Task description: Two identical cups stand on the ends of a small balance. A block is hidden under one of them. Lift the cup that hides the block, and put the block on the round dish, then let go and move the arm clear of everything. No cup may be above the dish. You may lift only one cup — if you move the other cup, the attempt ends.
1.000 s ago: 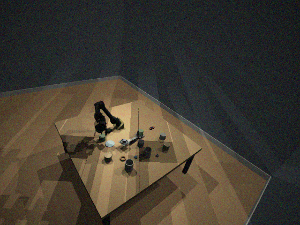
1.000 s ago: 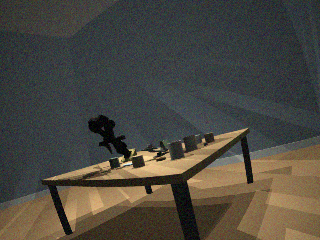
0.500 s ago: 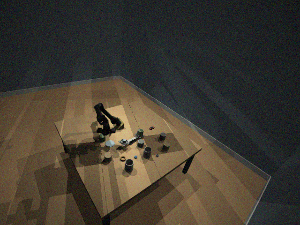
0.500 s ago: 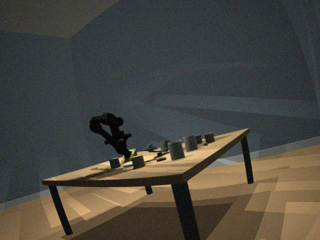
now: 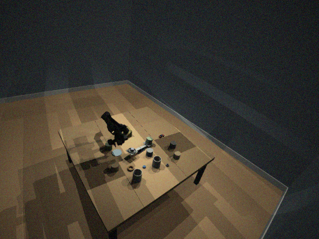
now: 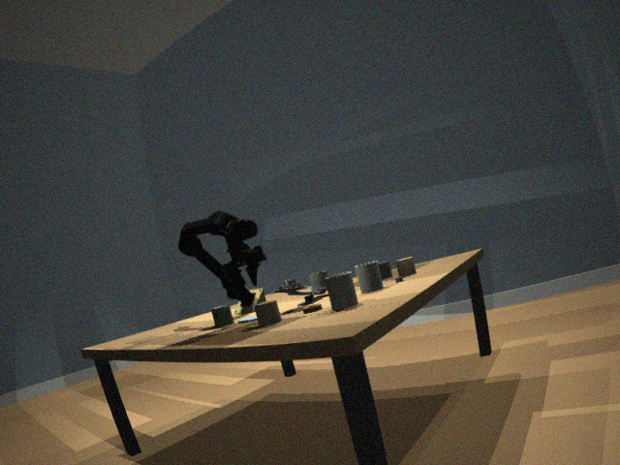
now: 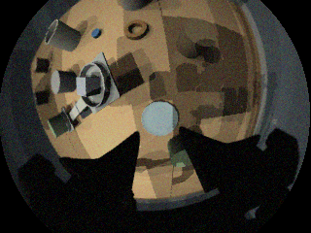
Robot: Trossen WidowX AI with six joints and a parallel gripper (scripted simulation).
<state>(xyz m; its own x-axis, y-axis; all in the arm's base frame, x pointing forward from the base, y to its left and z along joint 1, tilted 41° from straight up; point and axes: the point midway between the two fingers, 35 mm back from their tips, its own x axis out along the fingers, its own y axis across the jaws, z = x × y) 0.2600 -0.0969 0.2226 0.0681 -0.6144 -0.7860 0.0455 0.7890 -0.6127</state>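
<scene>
Now: gripper tip 110 mm above the pale blue round dish and 30 mm past it. Also, from my gripper tip: red block: 590 mm to the left, 100 mm below, 40 mm behind; grey-green cup: 120 mm behind, 70 mm to the right, 70 mm below; grey balance: 230 mm to the left, 70 mm below, 50 mm ahead.
</scene>
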